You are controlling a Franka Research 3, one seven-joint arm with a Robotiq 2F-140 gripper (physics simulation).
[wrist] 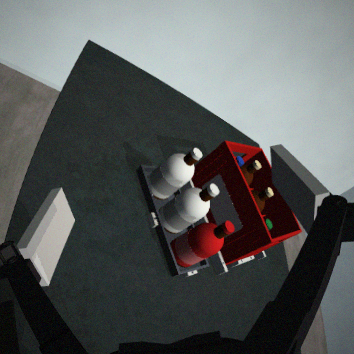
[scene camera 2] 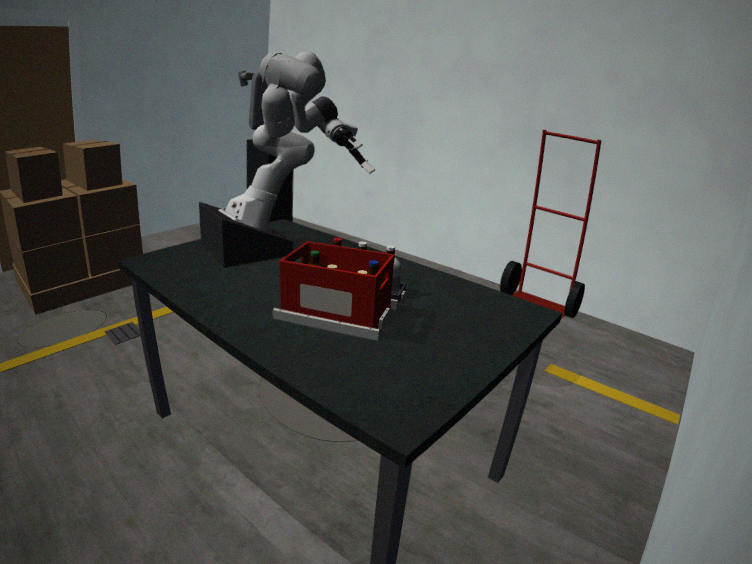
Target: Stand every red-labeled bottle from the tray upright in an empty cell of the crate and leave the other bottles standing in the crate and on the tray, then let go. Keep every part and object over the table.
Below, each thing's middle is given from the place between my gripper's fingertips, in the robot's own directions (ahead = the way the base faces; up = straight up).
Labels:
My gripper is now 15 cm short of the red-labeled bottle [wrist: 205, 239], 32 cm to the left of it and 29 cm above it. Round my hand: pale crate rail [scene camera 2: 345, 328] (32 cm ahead, 57 cm to the right, 36 cm below).

